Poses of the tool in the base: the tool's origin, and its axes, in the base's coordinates. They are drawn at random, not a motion.
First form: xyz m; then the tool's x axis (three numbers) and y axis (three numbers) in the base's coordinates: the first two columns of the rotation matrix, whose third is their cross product.
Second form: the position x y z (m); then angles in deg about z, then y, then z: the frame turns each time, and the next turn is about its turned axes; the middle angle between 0 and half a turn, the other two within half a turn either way. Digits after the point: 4 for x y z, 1 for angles.
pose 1, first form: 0.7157 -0.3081 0.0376 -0.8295 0.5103 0.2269 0.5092 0.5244 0.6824
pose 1, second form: 0.7157 -0.3081 0.0376 71.4 134.0 108.4
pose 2, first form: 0.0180 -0.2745 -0.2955 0.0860 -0.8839 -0.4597 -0.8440 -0.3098 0.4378
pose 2, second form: 0.0180 -0.2745 -0.2955 146.5 140.6 43.6
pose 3, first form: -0.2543 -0.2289 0.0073 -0.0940 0.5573 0.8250 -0.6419 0.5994 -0.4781
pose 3, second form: -0.2543 -0.2289 0.0073 -142.9 72.5 -149.9
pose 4, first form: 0.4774 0.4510 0.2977 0.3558 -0.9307 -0.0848 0.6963 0.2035 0.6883
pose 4, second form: 0.4774 0.4510 0.2977 -154.0 43.9 83.0
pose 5, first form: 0.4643 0.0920 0.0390 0.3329 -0.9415 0.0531 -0.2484 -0.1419 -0.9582
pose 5, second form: 0.4643 0.0920 0.0390 18.6 106.3 -93.2
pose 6, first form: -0.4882 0.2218 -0.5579 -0.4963 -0.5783 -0.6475 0.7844 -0.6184 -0.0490
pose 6, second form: -0.4882 0.2218 -0.5579 -125.0 40.5 -4.3
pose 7, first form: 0.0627 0.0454 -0.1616 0.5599 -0.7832 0.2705 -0.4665 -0.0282 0.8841
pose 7, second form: 0.0627 0.0454 -0.1616 -137.8 112.4 107.0
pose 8, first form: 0.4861 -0.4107 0.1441 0.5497 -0.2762 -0.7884 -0.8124 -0.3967 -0.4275
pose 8, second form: 0.4861 -0.4107 0.1441 102.5 116.3 -28.5
